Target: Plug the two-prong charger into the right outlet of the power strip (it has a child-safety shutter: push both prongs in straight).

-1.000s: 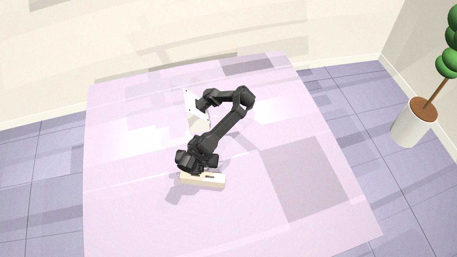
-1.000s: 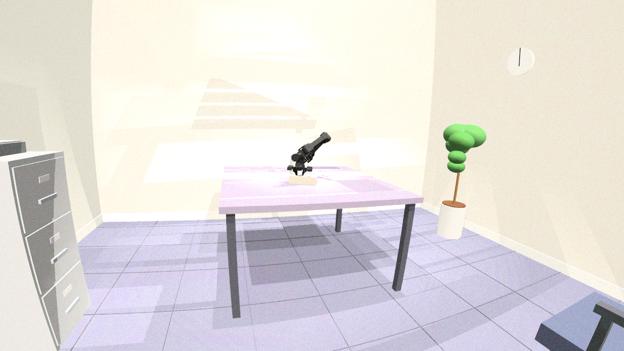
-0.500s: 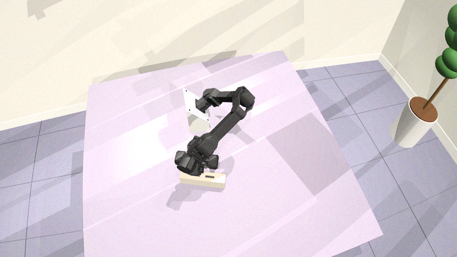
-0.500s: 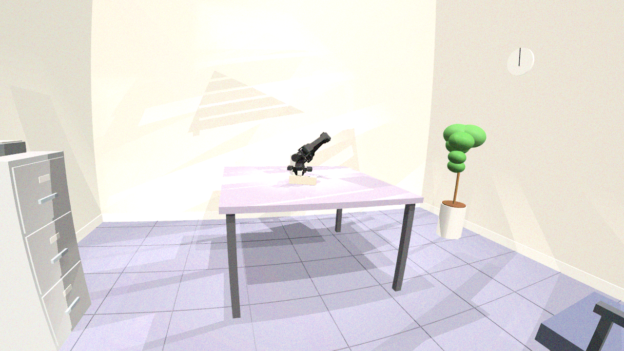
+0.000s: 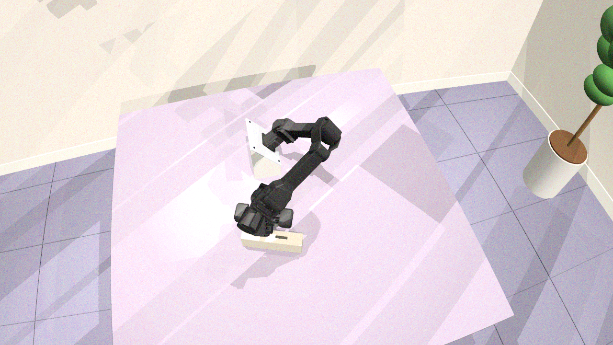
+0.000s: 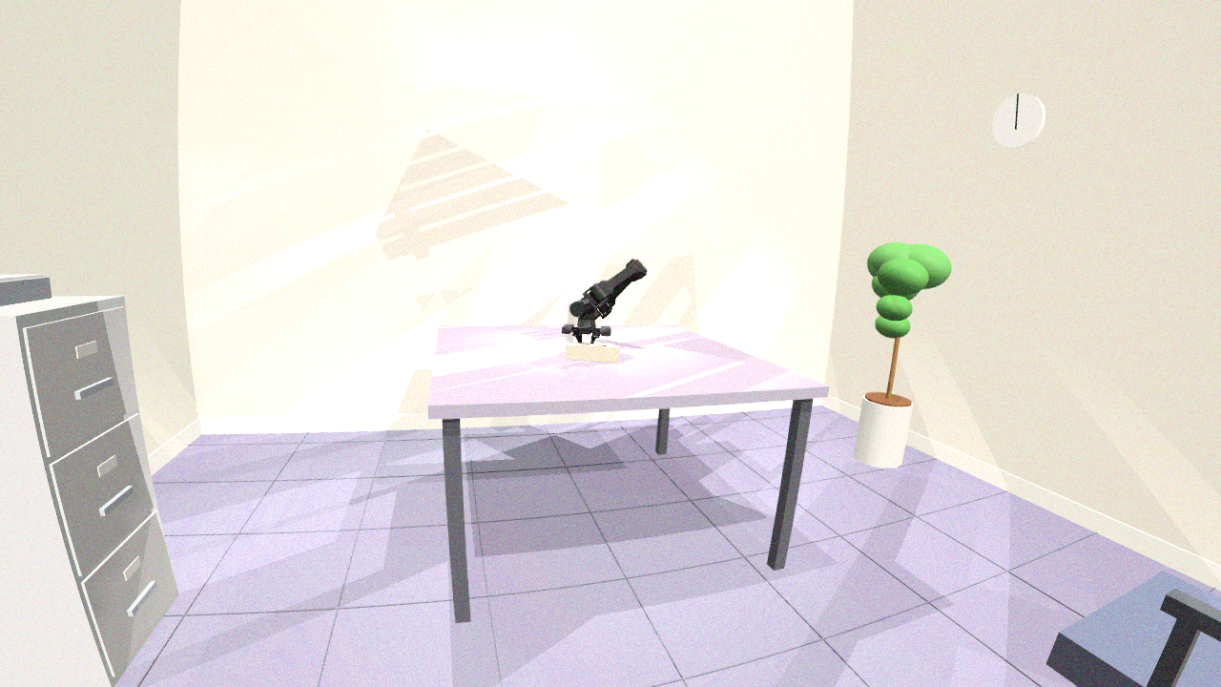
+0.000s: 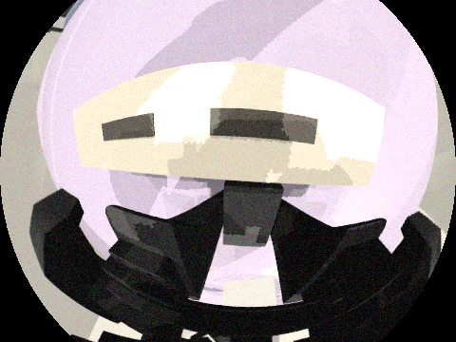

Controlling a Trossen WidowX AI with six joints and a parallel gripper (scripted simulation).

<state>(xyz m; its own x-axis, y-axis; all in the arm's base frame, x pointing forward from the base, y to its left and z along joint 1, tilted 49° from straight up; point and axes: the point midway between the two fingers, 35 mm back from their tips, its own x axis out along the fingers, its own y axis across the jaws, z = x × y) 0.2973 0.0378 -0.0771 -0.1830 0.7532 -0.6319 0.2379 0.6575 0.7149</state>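
The two-prong charger is 2 cm ahead of my gripper tip and 1 cm above it.
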